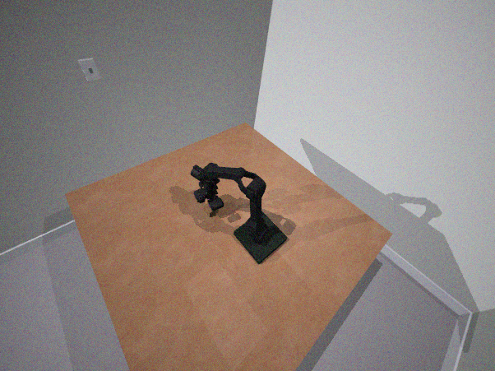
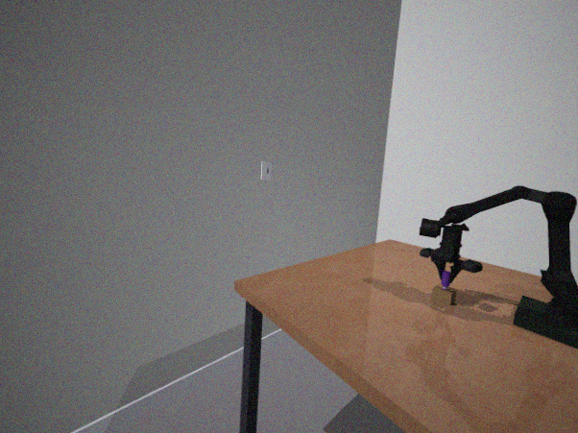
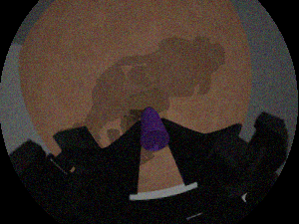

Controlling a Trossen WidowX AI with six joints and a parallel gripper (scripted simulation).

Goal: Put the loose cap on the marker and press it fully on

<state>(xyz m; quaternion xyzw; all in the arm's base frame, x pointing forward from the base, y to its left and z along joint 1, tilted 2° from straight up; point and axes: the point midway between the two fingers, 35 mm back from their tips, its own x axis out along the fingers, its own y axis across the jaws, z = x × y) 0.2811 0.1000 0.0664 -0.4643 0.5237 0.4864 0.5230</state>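
My gripper tip is right at the marker. From my gripper tip the other things lie so: holder block (50 mm below); purple cap (10 mm above).
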